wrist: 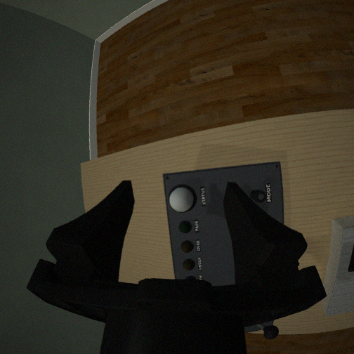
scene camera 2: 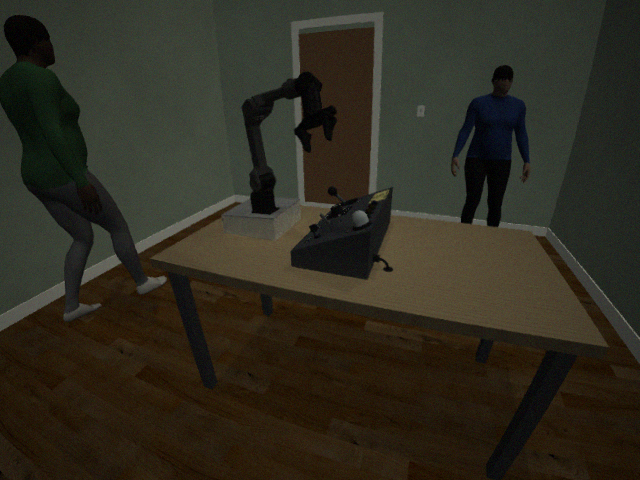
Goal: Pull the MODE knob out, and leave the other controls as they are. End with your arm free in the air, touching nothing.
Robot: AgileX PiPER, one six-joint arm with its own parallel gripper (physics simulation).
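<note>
The MODE knob (scene camera 2: 313, 228) (wrist: 258, 195) is small and dark. It stands near a corner of the dark sloped control panel (scene camera 2: 330, 254) (wrist: 222, 176), beside its printed MODE label in the wrist view. How far it stands out is hard to tell. My gripper (scene camera 2: 318, 144) (wrist: 178, 192) is open and empty, high above the panel and touching nothing. In the wrist view the right finger stands just left of the MODE knob and hides part of the panel.
A white STATUS dome (scene camera 2: 360, 219) (wrist: 181, 199) and several small round lamps are on the panel. A ball-ended lever (scene camera 2: 332, 191) (wrist: 270, 331) rises at its far end. A dark hooked part (scene camera 2: 383, 261) sticks out behind the panel. Two people stand beyond the table (scene camera 2: 465, 268).
</note>
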